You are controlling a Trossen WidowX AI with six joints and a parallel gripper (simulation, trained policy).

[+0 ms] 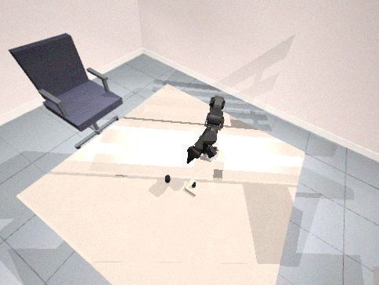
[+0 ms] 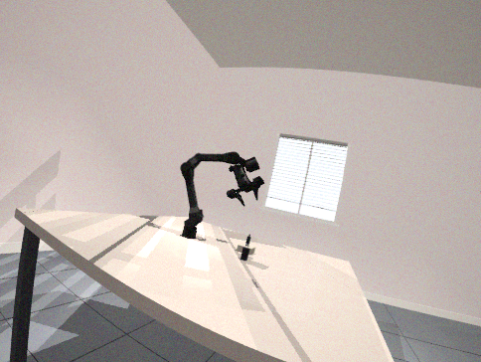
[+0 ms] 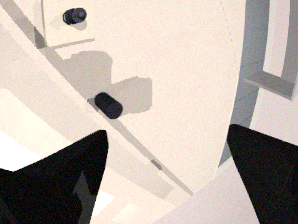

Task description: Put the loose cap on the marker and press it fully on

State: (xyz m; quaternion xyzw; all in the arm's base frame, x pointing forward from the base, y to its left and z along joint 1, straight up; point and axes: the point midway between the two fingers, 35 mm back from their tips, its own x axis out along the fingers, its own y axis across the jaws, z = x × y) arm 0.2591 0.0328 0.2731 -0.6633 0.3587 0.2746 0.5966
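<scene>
My gripper tip is now 22 cm above the dark cap, 9 cm to the left of it and 6 cm short of it. Round my gripper tip: pale holder block 23 cm below, 6 cm to the left, 1 cm ahead.
</scene>
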